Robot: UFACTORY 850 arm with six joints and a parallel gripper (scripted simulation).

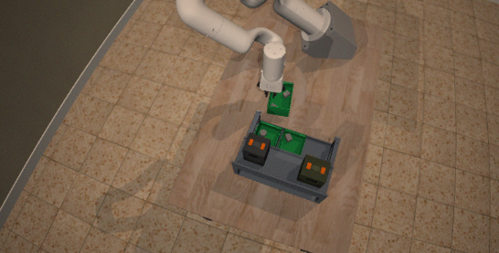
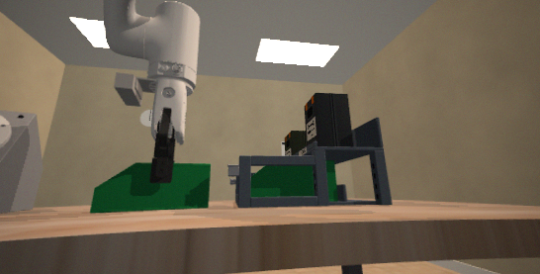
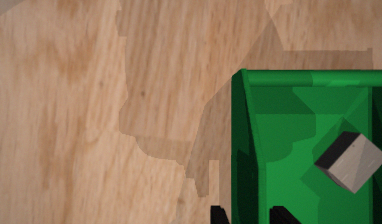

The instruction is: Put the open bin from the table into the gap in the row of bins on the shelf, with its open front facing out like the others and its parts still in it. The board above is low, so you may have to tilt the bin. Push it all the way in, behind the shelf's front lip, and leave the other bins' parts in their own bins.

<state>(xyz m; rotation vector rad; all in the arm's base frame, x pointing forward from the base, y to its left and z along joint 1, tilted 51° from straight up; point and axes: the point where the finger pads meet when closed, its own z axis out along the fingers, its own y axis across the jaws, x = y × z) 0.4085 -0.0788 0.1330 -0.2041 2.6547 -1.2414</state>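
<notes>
Right now my hand is 10 mm past the green bin, 50 mm to the right of it and 20 mm above it. The rest, counted from my hand: olive box (360 mm ahead, 240 mm to the left, 90 mm above); grey shelf (270 mm ahead, 130 mm to the left, 10 mm above); black box (320 mm ahead, 10 mm to the left, 100 mm above).
</notes>
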